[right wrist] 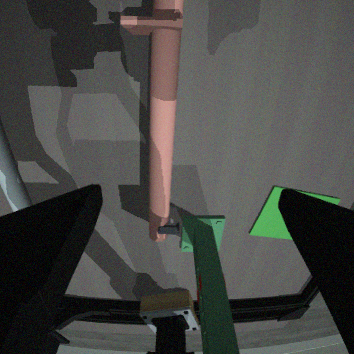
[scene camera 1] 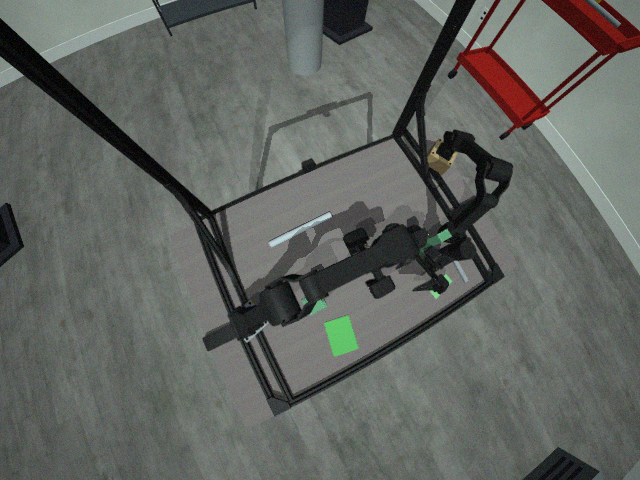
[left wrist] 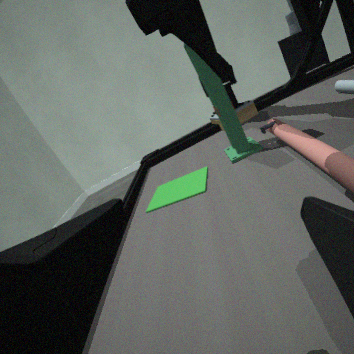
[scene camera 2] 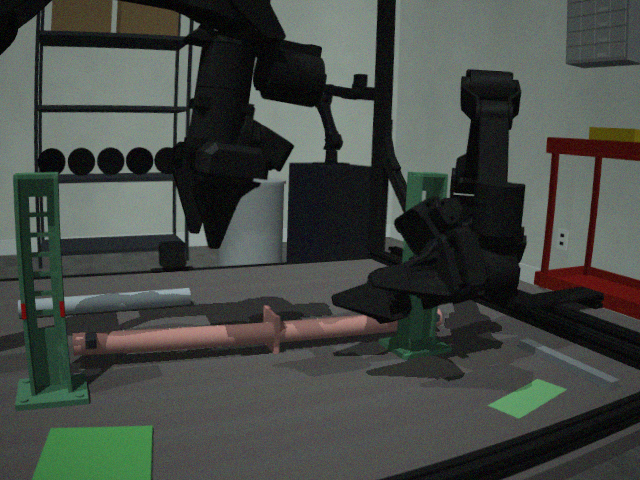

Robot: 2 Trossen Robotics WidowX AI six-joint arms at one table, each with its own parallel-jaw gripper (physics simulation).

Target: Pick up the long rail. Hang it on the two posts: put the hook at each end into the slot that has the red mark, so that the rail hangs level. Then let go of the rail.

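Places are measured from the left arm's base along level axes (x ahead, y left, z up), in metres.
Pixels of known places: left gripper, fingertip midpoint: [scene camera 1: 404, 279] [left wrist: 213, 206] [scene camera 2: 350, 291]; right gripper, fingertip midpoint: [right wrist: 192, 195] [left wrist: 269, 59] [scene camera 2: 203, 240]; left arm's base, origin of the base link: [scene camera 1: 445, 151]; right arm's base, origin of the base link: [right wrist: 170, 322] [scene camera 1: 248, 321].
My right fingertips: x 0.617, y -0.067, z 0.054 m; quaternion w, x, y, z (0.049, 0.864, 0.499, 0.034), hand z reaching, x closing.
Ahead of a thing's pixels: the offset from my right fingertips to its top centre. "*": to the spot under its first point.
The long pink rail @(dy +0.026, dx -0.087, dz -0.094 m) [scene camera 2: 175, 338] [left wrist: 305, 145] [right wrist: 164, 125] lies on the table, with a flange near its middle and a dark hook by the end shown in both wrist views. Beside that end stands an upright green post @(dy -0.051, dx +0.163, dz +0.075 m) [scene camera 2: 46, 356] [left wrist: 227, 115] [right wrist: 212, 280], with red marks low on it. The other green post @(* dy +0.149, dx -0.185, dz +0.036 m) [scene camera 2: 413, 206] stands by the rail's right end in scene camera 2; the left gripper and arm hide its mark. My left gripper [scene camera 2: 351, 289] [left wrist: 213, 206] is open, low in front of that post. My right gripper [scene camera 2: 204, 235] [right wrist: 192, 195] is open above the rail.
A pale rod @(dy -0.241, dx -0.029, dz -0.115 m) [scene camera 1: 299, 229] [scene camera 2: 155, 299] [left wrist: 345, 86] lies behind the rail. A large green square @(* dy +0.088, dx +0.203, dz -0.138 m) [scene camera 1: 341, 335] [scene camera 2: 93, 452] [left wrist: 182, 189], a smaller green patch @(* dy +0.319, dx -0.144, dz -0.140 m) [scene camera 2: 527, 397] and a thin grey strip @(dy +0.336, dx -0.256, dz -0.131 m) [scene camera 2: 568, 361] lie nearer the front. Black frame bars edge the table.
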